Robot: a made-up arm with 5 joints.
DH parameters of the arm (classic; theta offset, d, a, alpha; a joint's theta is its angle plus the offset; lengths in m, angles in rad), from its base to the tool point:
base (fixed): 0 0.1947 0 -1.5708
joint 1: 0 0.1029 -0.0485 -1.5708
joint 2: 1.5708 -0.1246 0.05 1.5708
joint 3: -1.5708 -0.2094 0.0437 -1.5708
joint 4: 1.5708 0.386 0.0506 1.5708
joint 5: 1.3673 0 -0.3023 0
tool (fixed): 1.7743 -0.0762 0 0
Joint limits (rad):
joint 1: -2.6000..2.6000
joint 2: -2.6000..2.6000
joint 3: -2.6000..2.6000
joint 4: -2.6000..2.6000
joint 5: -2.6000..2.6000
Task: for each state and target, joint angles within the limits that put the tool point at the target. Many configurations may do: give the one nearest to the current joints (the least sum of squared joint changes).
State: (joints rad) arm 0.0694 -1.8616 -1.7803 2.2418 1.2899
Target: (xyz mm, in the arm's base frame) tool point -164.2 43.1 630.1
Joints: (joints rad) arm -0.4921 -1.5699 -2.1898 1.8135 1.2690
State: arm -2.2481 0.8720 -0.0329 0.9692 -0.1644
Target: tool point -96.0 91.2 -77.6
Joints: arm -1.8241 0.8269 -0.0345 0.9045 -0.1235
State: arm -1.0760 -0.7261 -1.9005 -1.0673 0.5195
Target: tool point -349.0 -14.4 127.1
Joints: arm -0.7869 -0.4289 -2.1104 -0.9404 0.0430
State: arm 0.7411 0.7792 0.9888 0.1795 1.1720
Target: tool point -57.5 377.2 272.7
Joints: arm 0.9190 1.2890 1.3218 0.6733 0.5286
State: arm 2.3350 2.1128 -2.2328 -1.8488 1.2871
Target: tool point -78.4 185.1 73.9
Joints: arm 2.1763 1.8282 -2.5517 -2.4061 0.6388
